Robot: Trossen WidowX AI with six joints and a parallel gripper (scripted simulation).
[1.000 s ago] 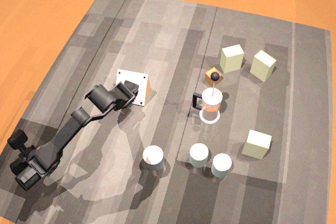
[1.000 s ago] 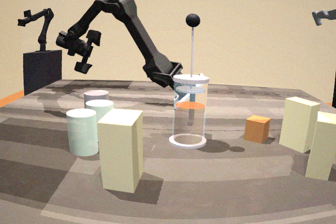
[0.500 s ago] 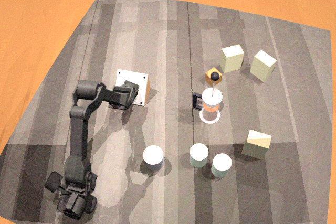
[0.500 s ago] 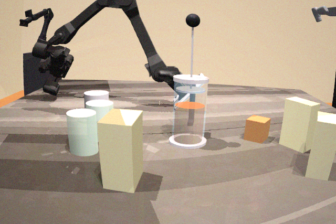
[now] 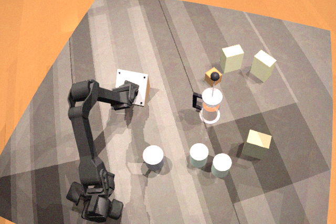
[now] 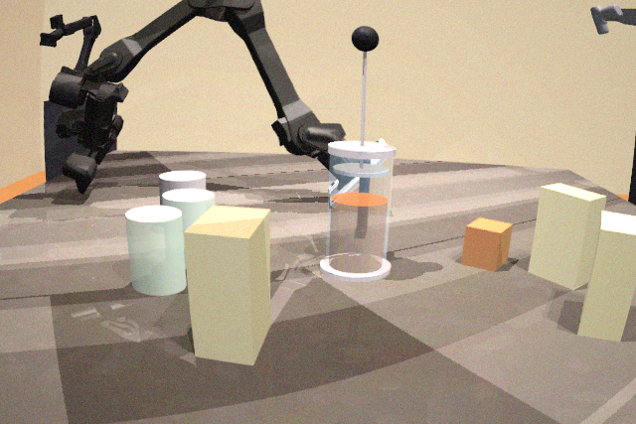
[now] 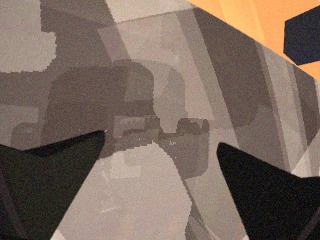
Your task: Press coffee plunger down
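Now: gripper tip 52 cm to the right of the coffee press, 25 cm short of it and 11 cm below it. The rest, counted from my gripper tip: orange cube: 69 cm to the left, 22 cm ahead.
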